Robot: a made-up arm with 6 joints. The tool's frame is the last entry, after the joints.
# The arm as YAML. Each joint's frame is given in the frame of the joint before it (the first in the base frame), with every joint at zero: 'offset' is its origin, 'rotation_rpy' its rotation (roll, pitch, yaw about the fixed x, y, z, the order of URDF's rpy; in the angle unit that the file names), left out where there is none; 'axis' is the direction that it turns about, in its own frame. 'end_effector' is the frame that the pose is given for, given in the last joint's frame.
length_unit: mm
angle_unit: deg
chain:
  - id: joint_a
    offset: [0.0, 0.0, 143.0]
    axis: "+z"
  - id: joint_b
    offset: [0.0, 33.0, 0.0]
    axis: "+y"
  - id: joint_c
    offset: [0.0, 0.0, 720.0]
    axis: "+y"
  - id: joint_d
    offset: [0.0, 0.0, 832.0]
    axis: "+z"
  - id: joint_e
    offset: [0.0, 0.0, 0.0]
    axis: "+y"
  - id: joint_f
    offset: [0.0, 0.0, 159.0]
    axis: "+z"
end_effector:
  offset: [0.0, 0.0, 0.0]
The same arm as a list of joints. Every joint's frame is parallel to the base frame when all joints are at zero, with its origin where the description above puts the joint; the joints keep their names.
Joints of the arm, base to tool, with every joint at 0 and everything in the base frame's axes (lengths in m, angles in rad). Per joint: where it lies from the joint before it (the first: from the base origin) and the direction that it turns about. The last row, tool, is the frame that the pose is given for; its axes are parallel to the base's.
joint_a: axis +z offset 0 0 0.143
joint_b: axis +y offset 0 0.033 0
joint_c: axis +y offset 0 0 0.72
joint_d: axis +z offset 0 0 0.832
joint_e: axis +y offset 0 0 0
joint_f: axis +z offset 0 0 0.159
tool: offset 0 0 0

